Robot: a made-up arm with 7 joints.
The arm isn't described. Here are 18 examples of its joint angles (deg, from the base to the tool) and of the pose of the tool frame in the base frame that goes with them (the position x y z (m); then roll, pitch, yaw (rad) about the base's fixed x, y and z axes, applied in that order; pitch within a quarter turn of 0, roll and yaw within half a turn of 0).
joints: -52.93 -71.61 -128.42 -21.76 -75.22 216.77 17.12
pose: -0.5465 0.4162 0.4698 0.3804 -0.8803 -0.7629
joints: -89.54 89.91 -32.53 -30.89 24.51 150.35 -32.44
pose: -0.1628 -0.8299 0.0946 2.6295 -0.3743 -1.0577
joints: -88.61 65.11 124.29 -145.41 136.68 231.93 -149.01
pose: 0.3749 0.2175 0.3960 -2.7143 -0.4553 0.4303
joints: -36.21 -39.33 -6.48 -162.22 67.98 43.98 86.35
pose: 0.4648 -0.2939 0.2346 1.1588 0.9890 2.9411
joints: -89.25 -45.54 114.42 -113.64 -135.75 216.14 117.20
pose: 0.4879 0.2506 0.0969 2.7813 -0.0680 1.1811
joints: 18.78 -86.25 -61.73 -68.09 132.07 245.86 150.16
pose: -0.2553 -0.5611 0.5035 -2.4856 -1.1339 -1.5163
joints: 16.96 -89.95 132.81 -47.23 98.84 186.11 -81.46
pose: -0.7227 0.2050 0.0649 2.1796 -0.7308 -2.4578
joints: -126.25 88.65 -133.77 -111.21 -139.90 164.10 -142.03
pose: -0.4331 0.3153 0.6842 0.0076 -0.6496 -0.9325
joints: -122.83 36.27 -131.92 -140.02 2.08 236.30 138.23
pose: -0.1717 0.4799 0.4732 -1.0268 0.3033 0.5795
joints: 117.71 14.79 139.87 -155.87 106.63 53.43 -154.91
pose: -0.0074 -0.5747 0.0620 0.3428 -0.6728 2.6591
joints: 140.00 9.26 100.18 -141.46 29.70 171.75 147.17
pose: -0.3602 -0.5394 0.1805 2.9186 0.5821 1.0185
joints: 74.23 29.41 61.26 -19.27 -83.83 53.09 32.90
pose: -0.0044 0.5880 0.9243 2.8818 -0.5314 0.7093
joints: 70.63 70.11 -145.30 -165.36 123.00 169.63 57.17
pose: -0.0533 -0.4345 0.4555 -1.8203 1.0133 2.9188
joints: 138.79 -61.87 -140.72 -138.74 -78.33 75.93 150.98
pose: 0.2817 0.2626 -0.2864 1.9646 -0.6934 -0.7484
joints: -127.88 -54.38 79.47 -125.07 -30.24 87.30 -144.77
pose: 0.4697 -0.5653 0.3311 -1.6499 0.3947 1.7826
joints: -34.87 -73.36 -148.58 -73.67 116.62 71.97 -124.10
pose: -0.7726 0.0473 -0.1463 -0.2885 -0.4634 1.3930
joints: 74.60 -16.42 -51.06 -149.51 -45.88 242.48 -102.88
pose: 0.4234 0.2418 0.2728 1.3431 0.5308 2.5548
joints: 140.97 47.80 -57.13 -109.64 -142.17 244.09 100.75
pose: 0.0410 0.5425 0.1141 -2.9696 0.2232 2.5353
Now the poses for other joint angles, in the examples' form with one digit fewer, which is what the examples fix.
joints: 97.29 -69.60 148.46 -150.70 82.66 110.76 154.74
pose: -0.340 0.103 -0.253 -2.684 -0.779 -0.282
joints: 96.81 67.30 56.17 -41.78 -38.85 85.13 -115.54
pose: -0.491 0.762 0.320 -3.101 -0.238 -1.991
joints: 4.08 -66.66 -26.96 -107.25 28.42 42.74 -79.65
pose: 0.244 -0.276 0.911 3.041 -0.756 1.684
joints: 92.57 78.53 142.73 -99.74 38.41 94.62 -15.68
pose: -0.492 0.055 0.937 -1.207 -1.071 -2.857
